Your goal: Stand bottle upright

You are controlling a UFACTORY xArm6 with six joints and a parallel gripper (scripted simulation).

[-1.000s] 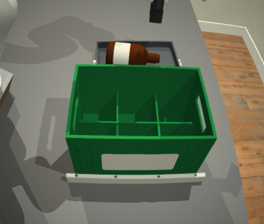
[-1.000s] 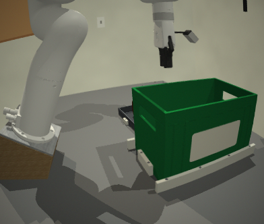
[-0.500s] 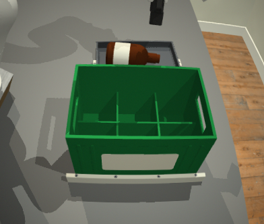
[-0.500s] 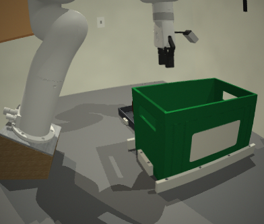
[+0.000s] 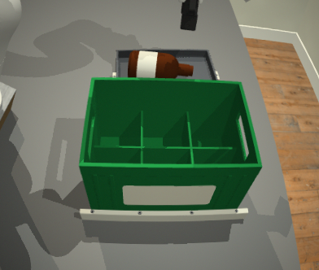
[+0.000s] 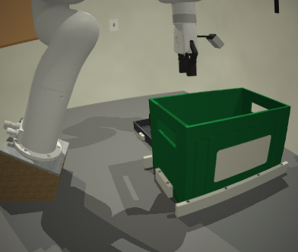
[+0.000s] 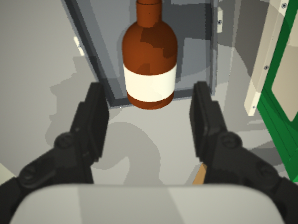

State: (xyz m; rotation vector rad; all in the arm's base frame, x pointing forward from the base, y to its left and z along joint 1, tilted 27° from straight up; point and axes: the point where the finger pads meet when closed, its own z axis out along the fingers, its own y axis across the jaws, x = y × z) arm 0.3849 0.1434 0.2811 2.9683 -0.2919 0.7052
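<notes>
Right now my hand is 16 cm above the brown bottle, 5 cm past it and 1 cm to the right of it. The rest, counted from my hand: green crate: 26 cm to the right, 12 cm below, 8 cm behind; then dark grey tray: 19 cm below, 3 cm behind, 1 cm to the left.
</notes>
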